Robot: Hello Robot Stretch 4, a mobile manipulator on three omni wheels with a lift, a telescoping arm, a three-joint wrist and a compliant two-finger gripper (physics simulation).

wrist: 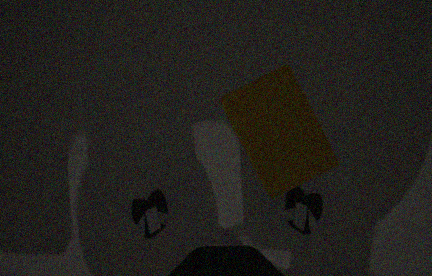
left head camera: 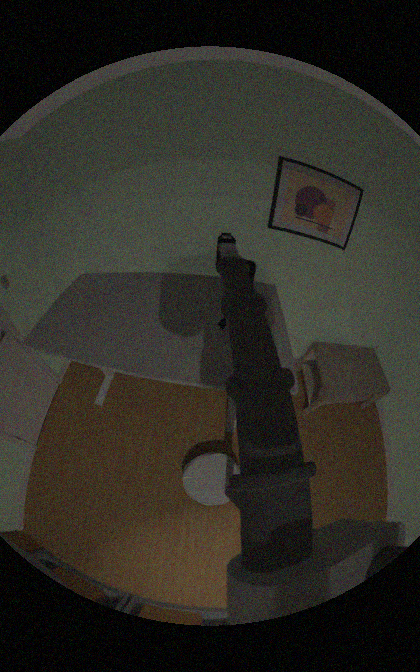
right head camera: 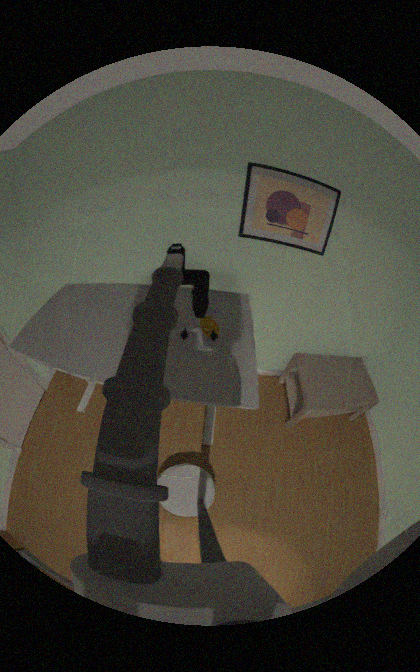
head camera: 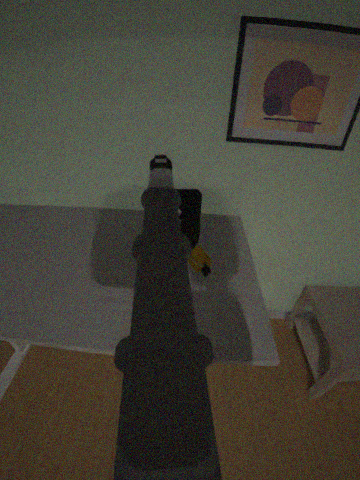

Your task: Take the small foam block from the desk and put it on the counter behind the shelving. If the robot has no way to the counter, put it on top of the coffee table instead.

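Frame: origin at the robot's base, x ahead, y left, z up, level; metres.
Where they show: gripper, fingertip midpoint: [wrist: 226, 203].
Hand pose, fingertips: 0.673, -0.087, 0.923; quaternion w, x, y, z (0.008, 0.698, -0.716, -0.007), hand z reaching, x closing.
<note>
After its pixels a point has its place, as x, y, z.
The small foam block [head camera: 200, 257] @(0.720, -0.139, 0.968) [right head camera: 208, 326] [wrist: 280, 131] @(0.738, -0.133, 0.968) is yellow-orange and lies on the grey desk [head camera: 50, 280] @(0.666, 0.409, 0.923) [left head camera: 125, 320] [right head camera: 90, 325]. My gripper [right head camera: 199, 335] [wrist: 226, 203] @(0.673, -0.087, 0.923) is open and points down over the desk. In the wrist view the block is ahead of the fingertips and right of centre, its lower corner next to the right fingertip. Nothing is between the fingers. In the left head view the arm hides the block. How high the fingertips are above the desk is hard to tell. The counter, shelving and coffee table cannot be made out for certain.
A light wooden side table [head camera: 335, 325] @(0.701, -0.976, 0.423) [left head camera: 350, 372] [right head camera: 332, 385] stands right of the desk. A round white-topped stool [left head camera: 206, 480] [right head camera: 186, 490] stands before the desk. A framed picture [head camera: 300, 95] @(1.095, -0.568, 1.494) [left head camera: 316, 202] [right head camera: 290, 207] hangs on the wall behind.
</note>
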